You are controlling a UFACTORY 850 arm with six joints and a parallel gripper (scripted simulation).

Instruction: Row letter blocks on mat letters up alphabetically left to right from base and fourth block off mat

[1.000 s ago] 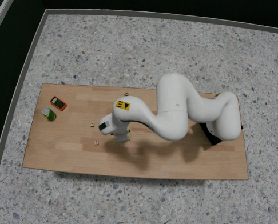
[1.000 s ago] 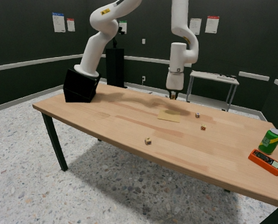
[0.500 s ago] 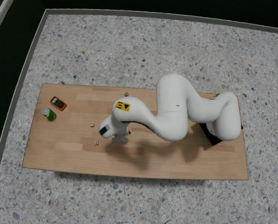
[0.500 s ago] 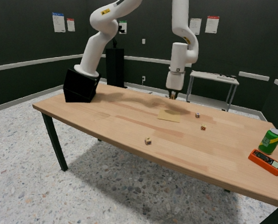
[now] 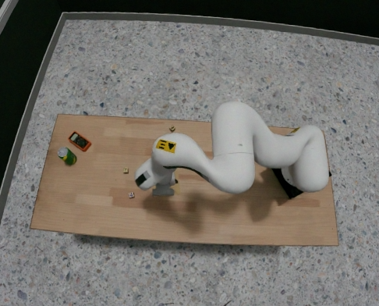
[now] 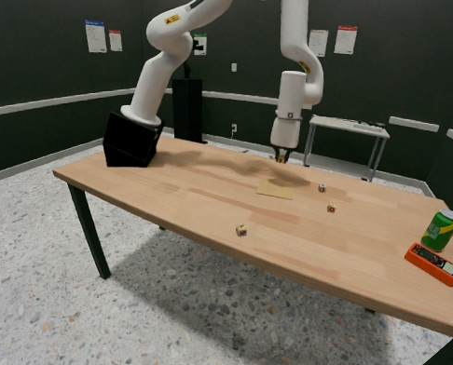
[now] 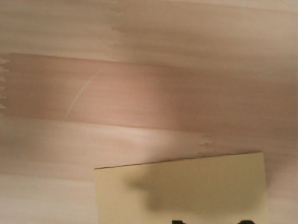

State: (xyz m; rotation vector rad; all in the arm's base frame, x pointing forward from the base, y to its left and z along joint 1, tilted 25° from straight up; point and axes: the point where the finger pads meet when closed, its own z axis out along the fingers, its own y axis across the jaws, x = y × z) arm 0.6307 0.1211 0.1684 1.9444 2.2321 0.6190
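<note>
Now: hand 12 cm above the tan mat, 4 cm to the left of it and 1 cm short of it. Also, from my hand: green can: 56 cm ahead, 8 cm to the right, 6 cm below; then orange meter: 54 cm ahead, 19 cm to the right, 10 cm below.
</note>
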